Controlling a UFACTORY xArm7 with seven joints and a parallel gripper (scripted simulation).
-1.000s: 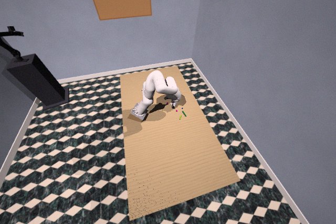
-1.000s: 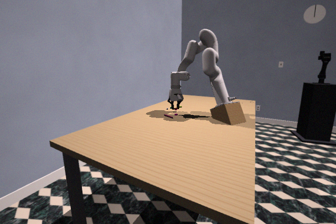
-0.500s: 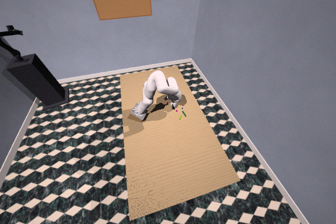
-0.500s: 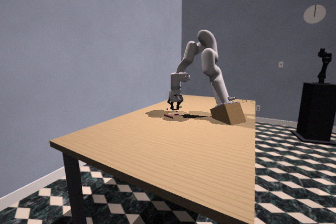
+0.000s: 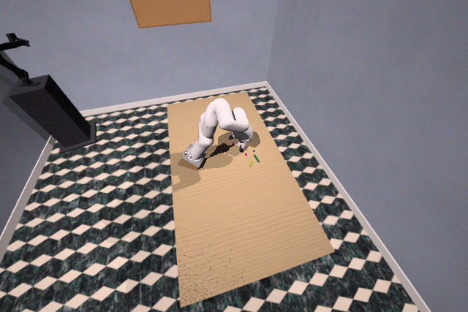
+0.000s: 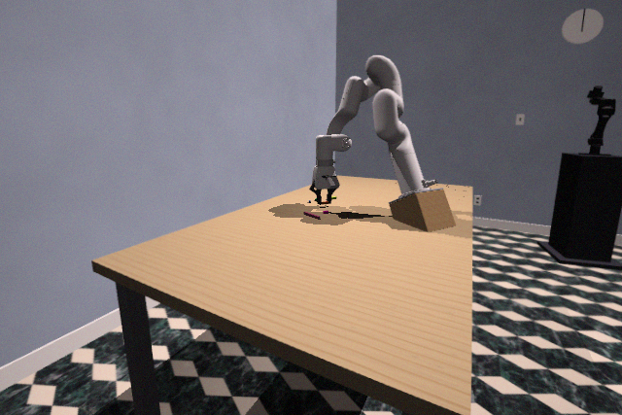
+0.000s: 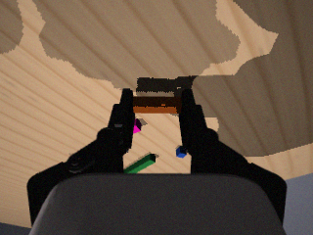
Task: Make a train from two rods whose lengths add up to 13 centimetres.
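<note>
Right now my hand is 2 cm above the orange rod. From my hand the other things lie so: blue rod (8 cm ahead, 5 cm to the right, 3 cm below); green rod (6 cm ahead, 12 cm to the right, 3 cm below); lime rod (15 cm to the right, 3 cm below).
</note>
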